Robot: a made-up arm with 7 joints. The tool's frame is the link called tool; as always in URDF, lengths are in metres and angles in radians.
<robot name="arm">
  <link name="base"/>
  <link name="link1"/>
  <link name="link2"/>
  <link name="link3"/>
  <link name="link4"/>
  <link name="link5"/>
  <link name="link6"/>
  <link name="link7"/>
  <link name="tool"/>
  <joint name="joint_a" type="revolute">
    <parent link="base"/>
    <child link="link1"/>
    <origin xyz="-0.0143 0.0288 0.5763" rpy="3.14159 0 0"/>
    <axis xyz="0 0 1"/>
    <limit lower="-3.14" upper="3.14" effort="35" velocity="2.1"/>
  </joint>
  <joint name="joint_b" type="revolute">
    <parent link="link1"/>
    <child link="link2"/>
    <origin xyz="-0.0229 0.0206 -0.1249" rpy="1.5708 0 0"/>
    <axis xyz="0 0 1"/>
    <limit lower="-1.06" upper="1.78" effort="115" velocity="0.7"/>
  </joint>
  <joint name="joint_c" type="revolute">
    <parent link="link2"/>
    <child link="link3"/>
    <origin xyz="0.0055 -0.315 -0.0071" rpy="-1.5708 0 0"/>
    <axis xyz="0 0 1"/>
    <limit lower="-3.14" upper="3.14" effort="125" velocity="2.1"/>
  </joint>
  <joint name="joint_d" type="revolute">
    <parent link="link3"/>
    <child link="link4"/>
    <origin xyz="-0.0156 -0.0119 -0.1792" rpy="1.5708 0 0"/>
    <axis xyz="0 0 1"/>
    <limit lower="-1.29" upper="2.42" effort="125" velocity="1.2"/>
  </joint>
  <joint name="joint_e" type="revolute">
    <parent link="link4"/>
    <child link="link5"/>
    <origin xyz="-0.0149 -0.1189 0.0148" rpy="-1.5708 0 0"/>
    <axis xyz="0 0 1"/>
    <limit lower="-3.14" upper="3.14" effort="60" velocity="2.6"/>
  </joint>
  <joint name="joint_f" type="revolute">
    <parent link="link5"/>
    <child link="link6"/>
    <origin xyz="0.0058 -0.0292 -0.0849" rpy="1.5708 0 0"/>
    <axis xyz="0 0 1"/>
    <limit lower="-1.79" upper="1.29" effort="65" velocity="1.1"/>
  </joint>
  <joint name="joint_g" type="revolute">
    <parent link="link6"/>
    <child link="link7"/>
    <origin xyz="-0.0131 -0.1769 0.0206" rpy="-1.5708 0 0"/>
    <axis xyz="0 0 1"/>
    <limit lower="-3.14" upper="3.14" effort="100" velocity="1.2"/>
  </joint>
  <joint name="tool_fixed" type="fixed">
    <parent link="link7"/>
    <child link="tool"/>
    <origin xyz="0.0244 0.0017 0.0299" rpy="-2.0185 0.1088 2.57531"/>
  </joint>
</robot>
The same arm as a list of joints. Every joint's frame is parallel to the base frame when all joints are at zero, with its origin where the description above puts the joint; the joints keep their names.
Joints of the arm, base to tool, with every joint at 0 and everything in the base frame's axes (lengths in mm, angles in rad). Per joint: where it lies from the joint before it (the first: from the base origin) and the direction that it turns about. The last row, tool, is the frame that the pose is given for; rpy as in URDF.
joint_a: axis -z offset -14.3 28.8 576.3
joint_b: axis +y offset -22.9 -20.6 124.9
joint_c: axis -z offset 5.5 -7.1 315.0
joint_d: axis +y offset -15.6 11.9 179.2
joint_e: axis -z offset -14.9 14.8 118.9
joint_f: axis +y offset 5.8 29.2 84.9
joint_g: axis -z offset -13.1 20.6 176.9
tool: offset 24.4 -1.7 -29.9 rpy 1.1231 -0.1088 -2.5753
Joint limits (rad, base to tool): -3.1400..3.1400 -1.0600..1.7800 -3.1400..3.1400 -1.2900..2.4200 -3.1400..3.1400 -1.7900..1.2900 -3.1400..3.1400

